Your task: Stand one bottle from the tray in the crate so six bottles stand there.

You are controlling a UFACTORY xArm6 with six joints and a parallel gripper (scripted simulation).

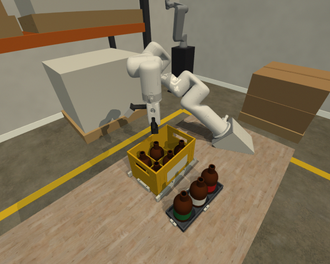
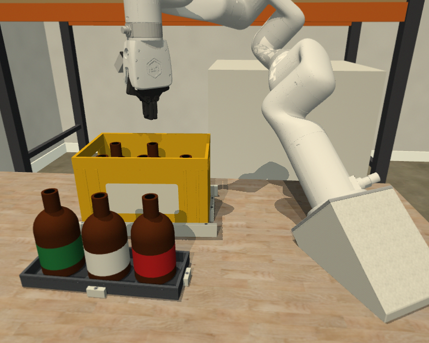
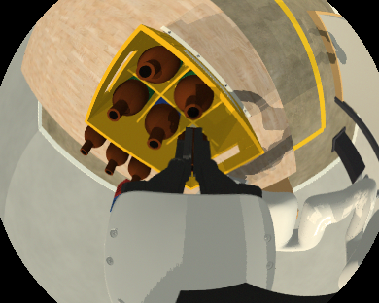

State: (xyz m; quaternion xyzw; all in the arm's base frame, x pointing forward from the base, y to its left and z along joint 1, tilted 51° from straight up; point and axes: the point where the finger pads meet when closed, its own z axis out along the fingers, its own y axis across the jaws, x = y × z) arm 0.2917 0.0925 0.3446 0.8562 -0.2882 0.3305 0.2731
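Now: the dark tray 270 mm to the left of my hand, 230 mm below it and 50 mm ahead of it. Round my hand: yellow crate (160 mm below, 40 mm to the left).
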